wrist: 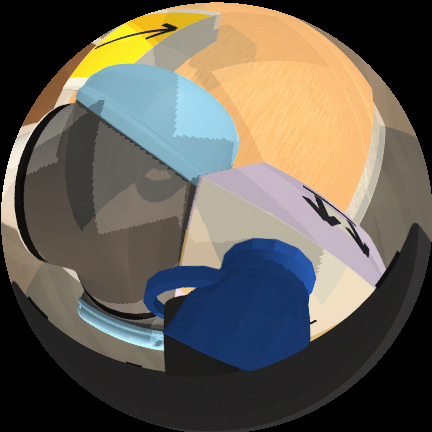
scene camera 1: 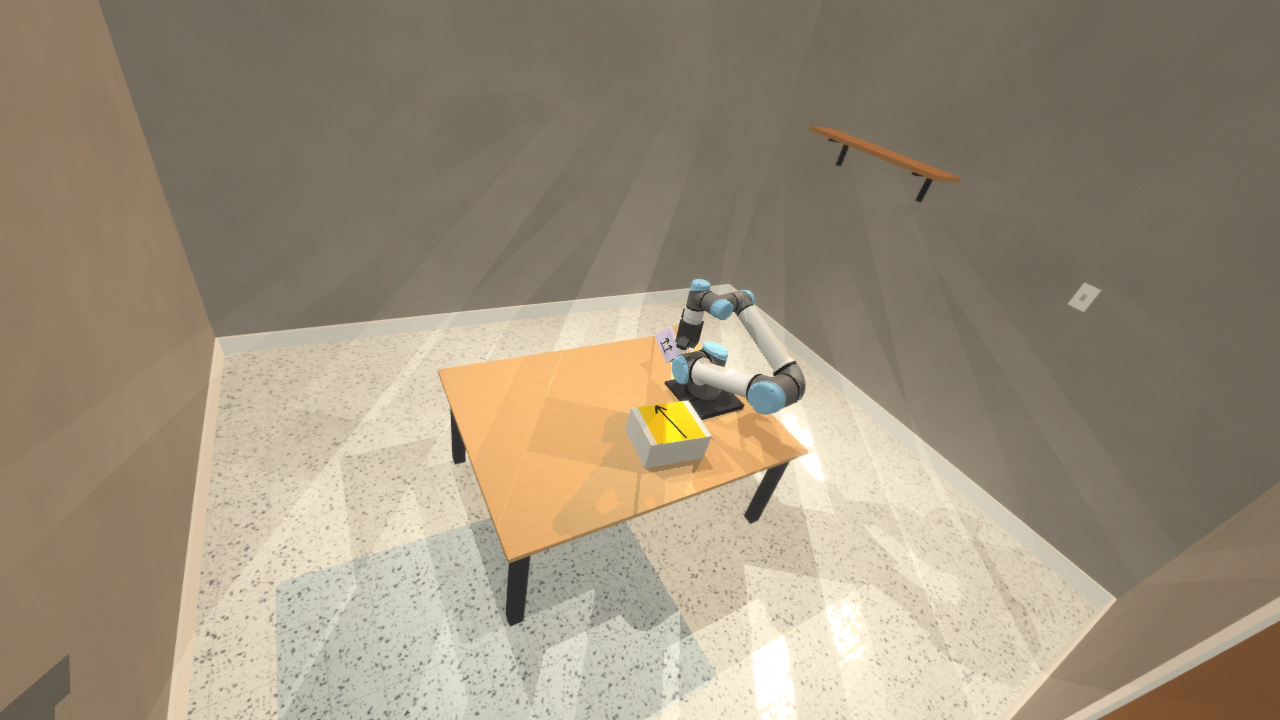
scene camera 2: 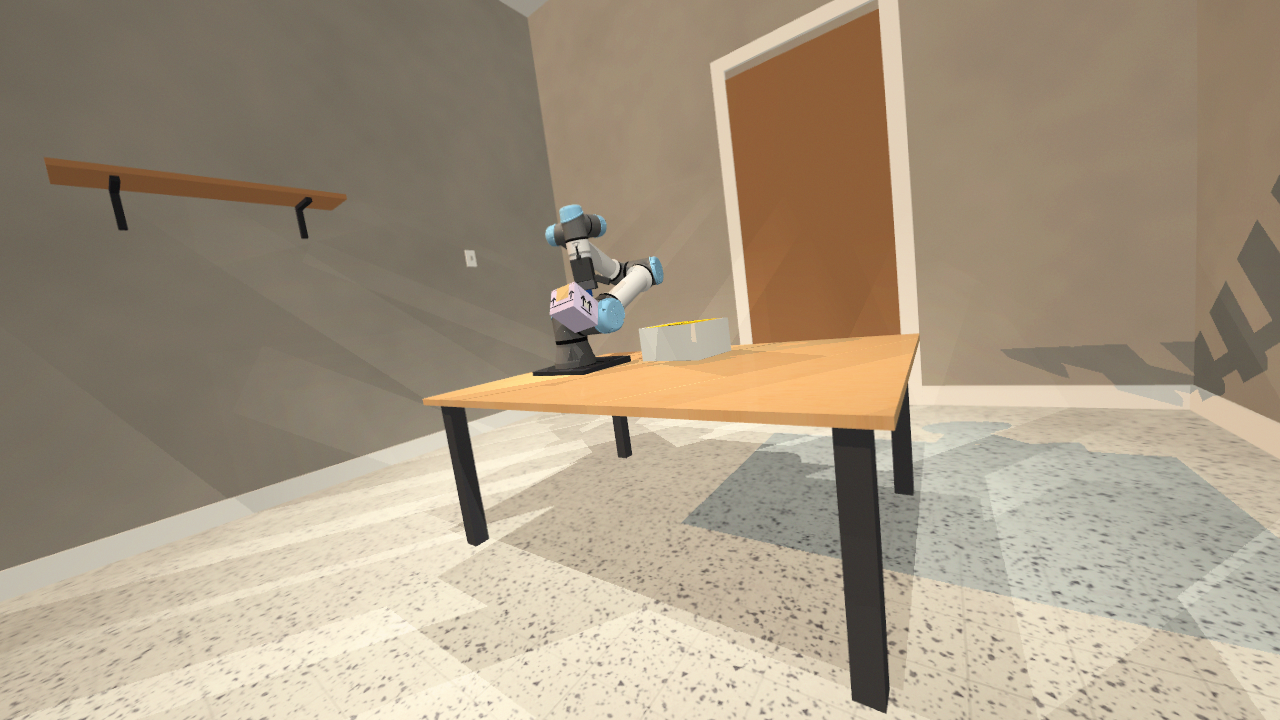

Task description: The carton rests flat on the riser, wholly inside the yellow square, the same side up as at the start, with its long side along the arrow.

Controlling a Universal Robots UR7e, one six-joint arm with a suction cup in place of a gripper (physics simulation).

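The carton (scene camera 1: 665, 343) (scene camera 2: 573, 314) (wrist: 225, 215) is pale lilac with black up arrows and orange tape. It hangs tilted in the air beside the arm's lower blue and grey joint (scene camera 2: 609, 315) (wrist: 150, 125), very close to it or touching it. My suction cup (scene camera 2: 588, 291) (wrist: 270, 255) is blue, looks bent and sits against the carton's pale top face; in scene camera 1 the cup is hidden. The riser (scene camera 1: 676, 454) (scene camera 2: 687, 345) (wrist: 195, 44) is a light grey block on the table. The yellow square (scene camera 1: 690, 417) (wrist: 117, 59) with its black arrow (scene camera 1: 671, 421) (wrist: 135, 37) is on its top.
The wooden table (scene camera 1: 537, 420) (scene camera 2: 760, 385) (wrist: 300, 110) carries the riser and the arm's black base plate (scene camera 1: 721, 409) (scene camera 2: 550, 370). The riser stands close to the base. The arm's elbow (scene camera 1: 778, 392) is out to one side. A wall shelf (scene camera 1: 881, 153) (scene camera 2: 196, 186) is mounted beyond the table.
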